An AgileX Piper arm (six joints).
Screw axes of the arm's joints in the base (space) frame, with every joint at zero. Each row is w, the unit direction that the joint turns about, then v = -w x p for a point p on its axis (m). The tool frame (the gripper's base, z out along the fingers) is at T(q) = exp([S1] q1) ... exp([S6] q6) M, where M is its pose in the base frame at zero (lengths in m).
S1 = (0, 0, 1, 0, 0, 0)
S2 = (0, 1, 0, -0.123, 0, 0)
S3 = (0, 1, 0, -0.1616, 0, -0.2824)
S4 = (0.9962, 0, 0.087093, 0, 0.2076, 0)
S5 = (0, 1, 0, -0.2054, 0, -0.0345)
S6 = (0.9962, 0, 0.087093, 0, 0.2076, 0)
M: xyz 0.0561 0 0.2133 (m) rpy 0 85.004 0 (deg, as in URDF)
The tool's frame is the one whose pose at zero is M.
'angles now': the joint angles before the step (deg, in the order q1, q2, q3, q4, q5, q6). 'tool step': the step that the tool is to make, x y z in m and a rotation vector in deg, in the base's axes. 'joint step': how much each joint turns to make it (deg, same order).
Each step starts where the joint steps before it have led.
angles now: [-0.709, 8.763, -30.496, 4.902, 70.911, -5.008]
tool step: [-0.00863, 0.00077, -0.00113, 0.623, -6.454, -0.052]
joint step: [0.001, -4.800, 0.909, 0.534, -2.580, 0.162]
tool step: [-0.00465, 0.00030, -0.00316, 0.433, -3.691, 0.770]
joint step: [0.824, -3.066, 1.065, 0.308, -1.708, 0.127]
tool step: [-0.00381, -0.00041, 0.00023, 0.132, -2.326, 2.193]
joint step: [2.229, -1.693, 0.104, 0.049, -0.743, 0.000]
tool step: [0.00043, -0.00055, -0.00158, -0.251, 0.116, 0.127]
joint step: [0.350, -0.128, 0.346, -0.346, -0.096, 0.042]
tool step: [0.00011, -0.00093, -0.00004, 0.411, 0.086, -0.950]
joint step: [0.000, -0.001, 0.001, -0.647, -0.024, 1.120]
